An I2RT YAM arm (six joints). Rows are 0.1 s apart.
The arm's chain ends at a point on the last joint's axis. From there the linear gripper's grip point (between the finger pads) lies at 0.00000 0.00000 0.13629 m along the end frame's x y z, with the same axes.
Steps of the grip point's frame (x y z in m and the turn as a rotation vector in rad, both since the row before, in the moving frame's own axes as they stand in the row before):
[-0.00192 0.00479 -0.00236 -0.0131 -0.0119 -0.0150]
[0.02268 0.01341 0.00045 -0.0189 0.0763 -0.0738]
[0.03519 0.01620 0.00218 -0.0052 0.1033 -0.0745]
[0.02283 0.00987 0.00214 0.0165 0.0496 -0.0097]
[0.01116 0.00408 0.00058 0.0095 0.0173 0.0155]
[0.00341 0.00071 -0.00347 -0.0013 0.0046 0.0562]
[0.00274 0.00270 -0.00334 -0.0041 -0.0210 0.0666]
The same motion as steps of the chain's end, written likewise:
[-0.00031 0.00299 -0.00234 -0.0131 -0.0119 -0.0150]
[0.01221 0.01122 0.00087 -0.0189 0.0763 -0.0738]
[0.02112 0.01602 0.00291 -0.0052 0.1033 -0.0745]
[0.01608 0.01215 0.00233 0.0165 0.0496 -0.0097]
[0.00879 0.00536 0.00061 0.0095 0.0173 0.0155]
[0.00279 0.00052 -0.00347 -0.0013 0.0046 0.0562]
[0.00562 0.00224 -0.00331 -0.0041 -0.0210 0.0666]

